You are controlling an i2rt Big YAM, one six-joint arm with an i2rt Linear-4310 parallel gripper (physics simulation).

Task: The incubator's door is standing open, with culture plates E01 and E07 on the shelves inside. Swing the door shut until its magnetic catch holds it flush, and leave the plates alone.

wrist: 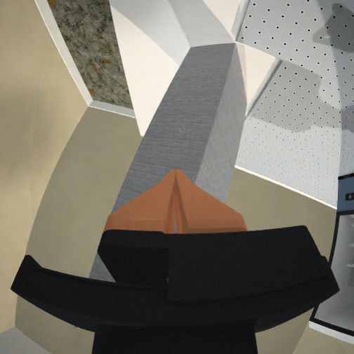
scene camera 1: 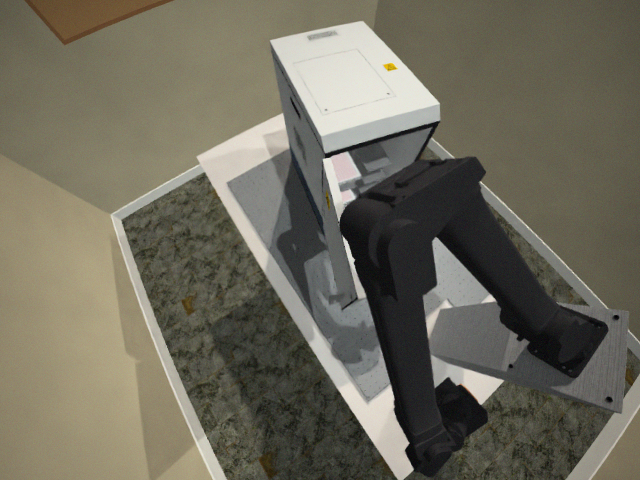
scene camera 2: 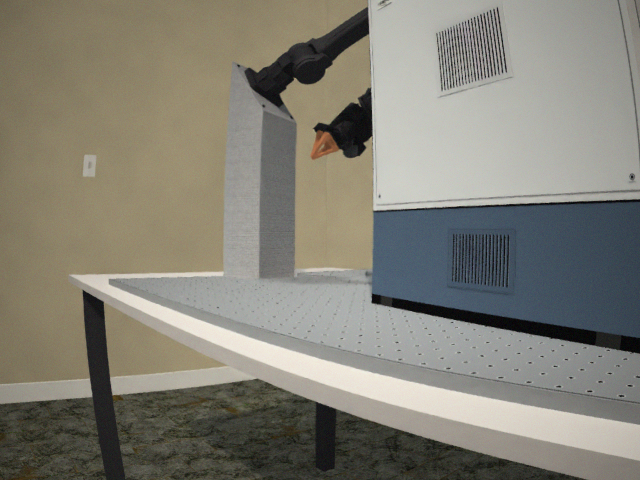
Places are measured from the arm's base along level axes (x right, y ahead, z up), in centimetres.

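Pixels of known places: gripper, fingertip midpoint: [scene camera 1: 463, 388] [scene camera 2: 311, 157]; arm's base at its link origin: [scene camera 1: 566, 340] [scene camera 2: 261, 88].
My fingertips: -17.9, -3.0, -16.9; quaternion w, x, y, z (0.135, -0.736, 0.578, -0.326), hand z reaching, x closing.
Note:
Ahead of a thing's pixels: the offset from my fingertips to its middle, as dx, dy, dz. "*": to the spot under its first point. Level surfaces: height alone.
The white and blue incubator [scene camera 1: 351, 85] [scene camera 2: 423, 170] [wrist: 345, 193] stands on the perforated board. Its door {* -9.7, +47.0, +4.0} [scene camera 1: 334, 248] stands wide open, jutting forward from the left side of the front in scene camera 1. Two pink-topped culture plates {+7.6, +71.0, +2.6} [scene camera 1: 344, 166] {+7.6, +71.0, -11.6} [scene camera 1: 346, 195] show inside, one above the other; their labels are not readable, and the arm hides part of the opening. My gripper [scene camera 2: 313, 155] [wrist: 175, 176] is shut and empty, its orange fingertips together. It hangs in the air beyond the door's free edge, apart from it, near the pedestal. In scene camera 1 its fingertips are mostly hidden.
The grey pedestal [scene camera 1: 467, 335] [scene camera 2: 277, 206] [wrist: 185, 100] carries the arm. My black arm bends in front of the incubator's opening in scene camera 1. The perforated board {dz -30.3} [scene camera 1: 258, 198] [scene camera 2: 336, 320] [wrist: 295, 30] lies on the white table {dz -31.6} [scene camera 1: 248, 140] [scene camera 2: 310, 364].

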